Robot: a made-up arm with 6 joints.
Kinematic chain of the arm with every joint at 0, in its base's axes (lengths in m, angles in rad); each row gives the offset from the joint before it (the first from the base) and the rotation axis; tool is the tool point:
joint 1: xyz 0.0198 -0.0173 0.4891 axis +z
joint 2: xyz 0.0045 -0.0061 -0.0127 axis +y
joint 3: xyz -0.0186 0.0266 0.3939 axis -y
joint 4: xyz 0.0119 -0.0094 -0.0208 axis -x
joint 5: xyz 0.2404 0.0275 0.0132 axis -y
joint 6: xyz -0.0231 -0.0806 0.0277 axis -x
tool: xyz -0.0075 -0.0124 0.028
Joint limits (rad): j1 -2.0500..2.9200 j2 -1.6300..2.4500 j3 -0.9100..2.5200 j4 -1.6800..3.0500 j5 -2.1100..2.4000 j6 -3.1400..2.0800
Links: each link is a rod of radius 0.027 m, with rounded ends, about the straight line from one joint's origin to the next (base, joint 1, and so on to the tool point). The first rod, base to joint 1, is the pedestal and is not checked.
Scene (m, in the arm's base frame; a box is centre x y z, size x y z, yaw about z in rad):
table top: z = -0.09
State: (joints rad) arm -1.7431 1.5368 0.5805 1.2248 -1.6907 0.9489
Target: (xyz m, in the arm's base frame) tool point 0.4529 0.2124 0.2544
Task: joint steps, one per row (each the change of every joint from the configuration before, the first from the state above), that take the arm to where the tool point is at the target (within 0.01 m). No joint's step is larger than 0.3 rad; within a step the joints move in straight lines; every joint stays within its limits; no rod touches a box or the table.
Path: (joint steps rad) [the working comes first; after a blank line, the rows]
Joints at the target: 0.3704 1.4528 0.1304 1.4666 -1.4442 1.0168
Straight joint move there: clear.

1: 0.2642 -0.0105 -0.0563 0.0302 0.0308 0.0085
2: 0.2642 -0.0105 -0.0562 0.0303 0.0308 0.0085
3: 0.2642 -0.0105 -0.0563 0.0302 0.0308 0.0085
4: 0.2641 -0.0105 -0.0563 0.0302 0.0308 0.0085
5: 0.2642 -0.0105 -0.0562 0.0303 0.0309 0.0085
6: 0.2642 -0.0105 -0.0563 0.0302 0.0308 0.0084
7: 0.2642 -0.0105 -0.0563 0.0302 0.0308 0.0085
8: 0.2642 -0.0105 -0.0562 0.0302 0.0308 0.0085

